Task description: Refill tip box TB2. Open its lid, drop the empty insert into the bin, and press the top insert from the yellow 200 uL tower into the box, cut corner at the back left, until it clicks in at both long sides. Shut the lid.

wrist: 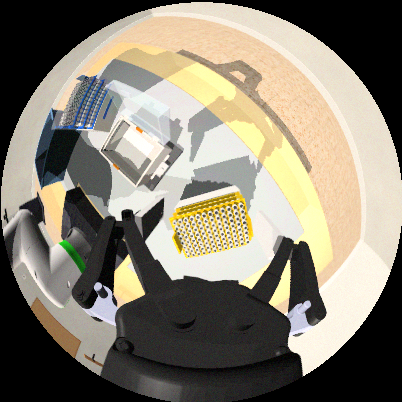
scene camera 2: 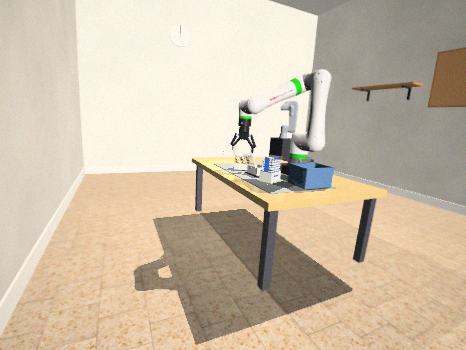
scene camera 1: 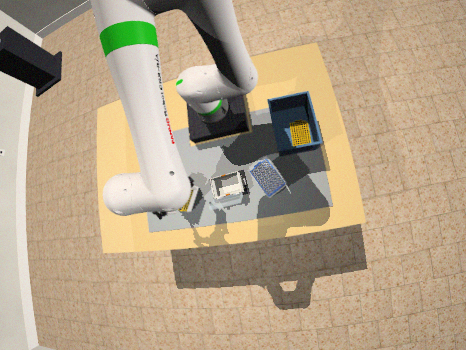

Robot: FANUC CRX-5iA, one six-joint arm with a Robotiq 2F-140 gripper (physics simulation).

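Note:
The yellow tower stands on the grey mat, with rows of tips in its top insert. My gripper is wide open and empty above it, fingers pointing down. In the wrist view its fingers lie towards either side of the tower. In scene camera 1 the arm hides most of the gripper. Tip box TB2 stands open, with no insert in it. Its clear lid is swung back. A yellow insert lies in the blue bin.
A blue tower of tip inserts stands beside the tip box, on the bin side. The black arm base stands behind the mat, and the bin stands to its right in scene camera 1.

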